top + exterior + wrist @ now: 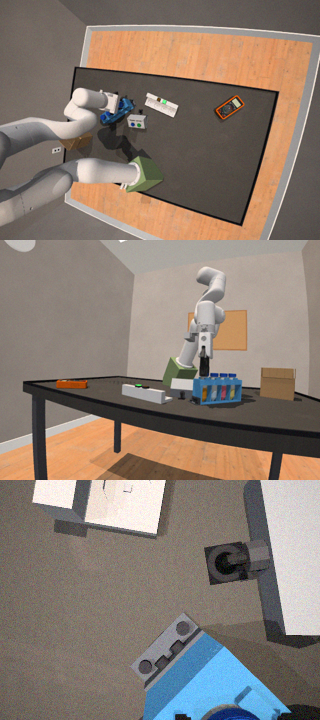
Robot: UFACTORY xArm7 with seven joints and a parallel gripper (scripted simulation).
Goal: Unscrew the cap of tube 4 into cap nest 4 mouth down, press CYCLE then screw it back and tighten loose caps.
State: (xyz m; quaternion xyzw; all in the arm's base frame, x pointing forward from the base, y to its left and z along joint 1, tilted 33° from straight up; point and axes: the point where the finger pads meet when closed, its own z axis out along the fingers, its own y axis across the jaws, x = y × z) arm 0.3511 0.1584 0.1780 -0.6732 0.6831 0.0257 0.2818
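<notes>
My gripper is now 10 mm above the tube neck. Round my hand: blue cycle key 110 mm behind, 100 mm to the right, 60 mm below; then blue cap 10 mm below; then key housing 80 mm behind, 120 mm to the right, 70 mm below.
</notes>
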